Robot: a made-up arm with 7 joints.
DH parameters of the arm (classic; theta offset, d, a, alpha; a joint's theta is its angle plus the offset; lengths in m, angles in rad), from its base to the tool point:
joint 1: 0 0.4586 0 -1.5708
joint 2: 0 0 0 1.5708
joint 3: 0 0.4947 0.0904 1.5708
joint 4: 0 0 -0.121 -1.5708
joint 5: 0 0.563 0 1.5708
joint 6: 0 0 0.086 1.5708
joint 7: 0 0 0 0
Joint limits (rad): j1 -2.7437..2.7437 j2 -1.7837..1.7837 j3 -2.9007..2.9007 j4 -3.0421..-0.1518 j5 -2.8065..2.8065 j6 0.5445..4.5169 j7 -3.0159..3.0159
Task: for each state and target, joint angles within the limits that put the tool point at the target. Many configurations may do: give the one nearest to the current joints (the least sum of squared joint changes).
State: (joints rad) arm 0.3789 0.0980 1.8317 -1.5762 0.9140 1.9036 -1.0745
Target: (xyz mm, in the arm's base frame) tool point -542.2 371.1 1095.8
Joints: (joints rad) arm 0.5443 0.3062 2.2446 -1.7330 0.9172 1.8797 -1.0745
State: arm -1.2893 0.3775 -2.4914 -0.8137 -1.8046 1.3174 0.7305
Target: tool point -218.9 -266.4 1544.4
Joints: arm -1.2845 0.4993 -2.4143 -0.7712 -1.8079 1.3350 0.7305
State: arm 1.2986 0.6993 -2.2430 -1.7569 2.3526 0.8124 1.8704
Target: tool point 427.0 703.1 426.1
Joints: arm 2.0147 1.1118 -1.3165 -1.9902 2.2736 0.7297 1.8704
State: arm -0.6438 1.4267 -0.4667 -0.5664 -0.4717 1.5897 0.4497
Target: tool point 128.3 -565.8 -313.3
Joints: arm -0.7762 1.7633 -0.4344 -1.5381 -0.4621 1.4375 0.4497
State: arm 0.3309 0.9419 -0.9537 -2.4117 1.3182 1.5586 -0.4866
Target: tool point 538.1 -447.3 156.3
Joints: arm 0.1982 1.1382 -0.8715 -2.0985 1.3186 1.5638 -0.4866
